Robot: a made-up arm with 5 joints.
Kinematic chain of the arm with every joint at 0, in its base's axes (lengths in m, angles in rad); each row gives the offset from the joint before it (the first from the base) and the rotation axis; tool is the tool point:
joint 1: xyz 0 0 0.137 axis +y
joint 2: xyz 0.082 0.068 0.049 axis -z
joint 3: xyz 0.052 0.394 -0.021 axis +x
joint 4: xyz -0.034 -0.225 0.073 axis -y
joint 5: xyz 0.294 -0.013 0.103 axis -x
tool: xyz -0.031 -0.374 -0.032
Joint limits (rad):
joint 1: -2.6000..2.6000
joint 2: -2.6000..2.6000
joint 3: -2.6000..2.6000
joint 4: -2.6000..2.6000
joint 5: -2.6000..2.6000
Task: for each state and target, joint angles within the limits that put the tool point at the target. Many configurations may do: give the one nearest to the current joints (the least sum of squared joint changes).
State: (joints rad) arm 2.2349 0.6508 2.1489 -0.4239 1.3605
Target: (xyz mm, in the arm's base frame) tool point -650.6 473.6 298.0
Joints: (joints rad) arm 2.5464 -0.1785 2.3466 -0.3728 1.3987
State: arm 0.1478 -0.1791 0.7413 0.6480 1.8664
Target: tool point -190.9 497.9 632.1
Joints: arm -0.1792 -0.0626 -0.0460 1.0032 2.4276
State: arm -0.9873 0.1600 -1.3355 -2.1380 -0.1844
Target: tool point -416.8 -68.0 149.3
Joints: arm -1.4613 -0.3058 -0.8873 -2.4363 -0.0607
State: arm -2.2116 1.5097 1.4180 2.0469 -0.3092
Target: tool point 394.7 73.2 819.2
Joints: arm -2.0110 1.7227 2.0238 1.9395 -0.2408
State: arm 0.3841 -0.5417 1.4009 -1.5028 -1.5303
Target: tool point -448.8 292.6 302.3
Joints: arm 0.6515 -0.6818 1.3791 -1.7144 -1.7420
